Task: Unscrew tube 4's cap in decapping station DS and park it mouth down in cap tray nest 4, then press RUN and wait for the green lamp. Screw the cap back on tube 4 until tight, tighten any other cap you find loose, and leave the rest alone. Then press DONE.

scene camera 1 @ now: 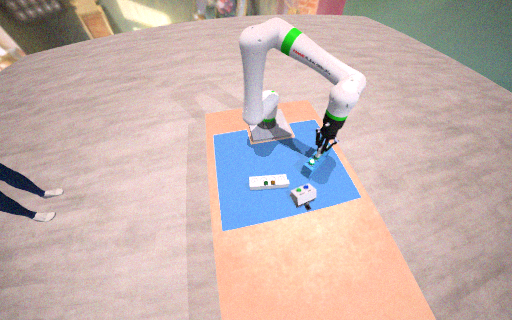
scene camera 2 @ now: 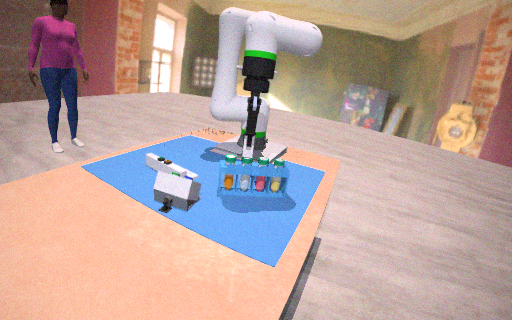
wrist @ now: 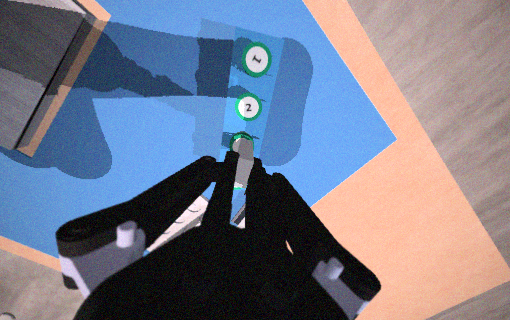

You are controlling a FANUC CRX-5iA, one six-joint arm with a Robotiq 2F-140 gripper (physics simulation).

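Places are measured from the arm's base along level axes (x ahead, y left, z up), in centimetres.
Where they show: gripper, fingertip midpoint: (scene camera 1: 317, 155) (scene camera 2: 247, 156) (wrist: 243, 150); arm's base at its link origin: (scene camera 1: 266, 122).
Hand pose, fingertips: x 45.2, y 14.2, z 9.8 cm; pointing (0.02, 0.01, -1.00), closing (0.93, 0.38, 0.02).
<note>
Things, the pixels of their top centre, and the offset from my fingertips. "*": a spot on its surface instead. Level surfaces: height alone.
- blue decapping station at its top centre: (wrist: 244, 125) (scene camera 2: 255, 163) (scene camera 1: 318, 155) dz -2.3, dx -1.6, dy +2.4 cm
- tube 4 at a spot on its surface: (scene camera 2: 229, 180) * dz -8.1, dx +3.2, dy -3.8 cm
- cap 3 at its top centre: (wrist: 241, 146) (scene camera 2: 247, 157) dz -0.5, dx -0.4, dy +0.1 cm
- Cap 2 at its top centre: (wrist: 248, 107) dz -0.5, dx -2.8, dy +4.7 cm
- cap 1 at its top centre: (wrist: 256, 59) dz -0.5, dx -5.2, dy +9.3 cm
- white cap tray at its top centre: (wrist: 167, 240) (scene camera 2: 170, 157) (scene camera 1: 268, 178) dz -7.3, dx +0.8, dy -29.4 cm
- grey-white button box at its top centre: (scene camera 2: 177, 173) (scene camera 1: 305, 190) dz -4.2, dx +15.4, dy -14.8 cm
- green button at its top centre: (scene camera 1: 299, 189) dz -5.1, dx +13.4, dy -17.2 cm
- blue button at its top centre: (scene camera 1: 306, 186) dz -5.1, dx +13.0, dy -12.7 cm
- blue mat at its surface level: dz -12.6 cm
The blue decapping station (scene camera 1: 309, 170) (scene camera 2: 253, 171) (wrist: 228, 117) holds a row of tubes with green-rimmed caps. In scene camera 2, tube 4 (scene camera 2: 229, 180) is the leftmost, with orange fill and its cap (scene camera 2: 230, 158) (scene camera 1: 311, 160) on. My gripper (scene camera 1: 317, 154) (scene camera 2: 247, 153) (wrist: 243, 150) is shut with nothing between the fingers. Its tips rest on top of cap 3 (scene camera 2: 246, 160) (wrist: 238, 139), next to tube 4. Cap 2 (wrist: 248, 106) and cap 1 (wrist: 256, 59) show plainly in the wrist view. Cap 4 is mostly hidden under my fingers there. The white cap tray (scene camera 1: 256, 183) (scene camera 2: 156, 160) lies left of the station.
A grey-white button box (scene camera 1: 303, 197) (scene camera 2: 175, 187) with a green button (scene camera 1: 298, 189) and a blue button (scene camera 1: 305, 186) stands in front of the tray. All sit on a blue mat (scene camera 1: 249, 213) (scene camera 2: 235, 227). The arm's base (scene camera 1: 270, 132) is at the mat's back edge. A person (scene camera 2: 60, 68) stands far off.
</note>
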